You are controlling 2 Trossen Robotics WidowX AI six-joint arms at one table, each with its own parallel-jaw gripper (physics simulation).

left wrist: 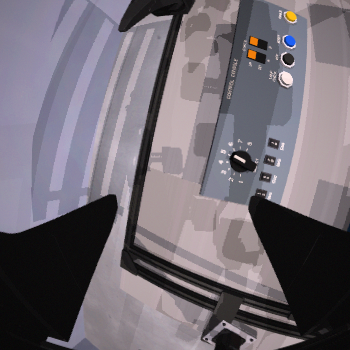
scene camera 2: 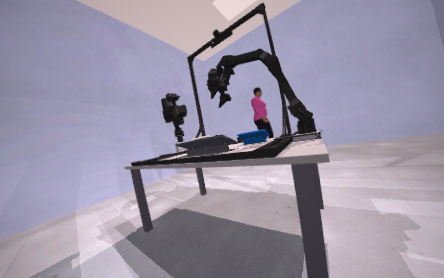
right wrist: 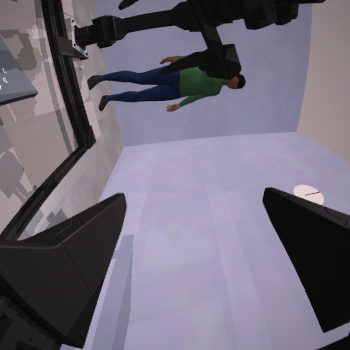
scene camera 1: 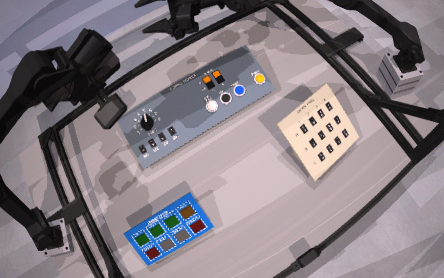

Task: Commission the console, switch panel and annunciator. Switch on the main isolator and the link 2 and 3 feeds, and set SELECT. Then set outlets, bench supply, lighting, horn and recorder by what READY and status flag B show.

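Where they show: left gripper, between the fingertips: [left wrist: 183, 202] [scene camera 2: 215, 103] [right wrist: 140, 41] [scene camera 1: 104, 87]; right gripper, between the fingertips: [scene camera 2: 181, 103] [right wrist: 195, 197] [scene camera 1: 138, 19]; left arm's base, origin of its link: [left wrist: 227, 339] [scene camera 2: 307, 132] [right wrist: 79, 37] [scene camera 1: 53, 237]; right arm's base, origin of its link: [scene camera 2: 180, 142] [scene camera 1: 404, 63].
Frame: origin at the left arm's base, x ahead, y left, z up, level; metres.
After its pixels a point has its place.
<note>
The grey console [scene camera 1: 185, 110] {x 0.489, y 0.214, z 0.036 m} [left wrist: 250, 110] {x 0.469, y 0.235, z 0.047 m} [scene camera 2: 210, 145] {x 0.493, y 0.201, z 0.017 m} has a black knob [scene camera 1: 146, 121] {x 0.387, y 0.206, z 0.065 m} [left wrist: 242, 161] {x 0.385, y 0.208, z 0.067 m} that appears to point near 5, small toggles, two orange-and-black rockers [scene camera 1: 212, 79] {x 0.581, y 0.270, z 0.050 m} [left wrist: 257, 49] {x 0.584, y 0.268, z 0.049 m}, and white, black, blue and yellow buttons. The cream switch panel [scene camera 1: 327, 92] {x 0.840, y 0.111, z 0.082 m} has three rows of small black switches; their positions are too small to tell. The blue annunciator [scene camera 1: 131, 235] {x 0.271, y -0.062, z 0.049 m} [scene camera 2: 254, 136] {x 0.356, y -0.079, z 0.017 m} shows green, amber, red and grey windows; which are lit is unclear. My left gripper [scene camera 2: 218, 100] {x 0.339, y 0.222, z 0.237 m} [left wrist: 183, 202] {x 0.339, y 0.222, z 0.237 m} is open and empty above the console's knob end. My right gripper [scene camera 1: 141, 18] {x 0.452, y 0.363, z 0.270 m} [right wrist: 195, 197] {x 0.452, y 0.363, z 0.270 m} is open and empty, beyond the table's edge.
A black frame [scene camera 1: 75, 200] {x 0.104, y 0.090, z -0.001 m} [left wrist: 145, 130] {x 0.355, y 0.447, z -0.008 m} runs around the table. In the right wrist view, part of the left arm [right wrist: 150, 22] {x 0.066, y 0.036, z 0.239 m} and a person in green [right wrist: 200, 82] show. A person in pink [scene camera 2: 259, 109] stands behind the table in scene camera 2.
</note>
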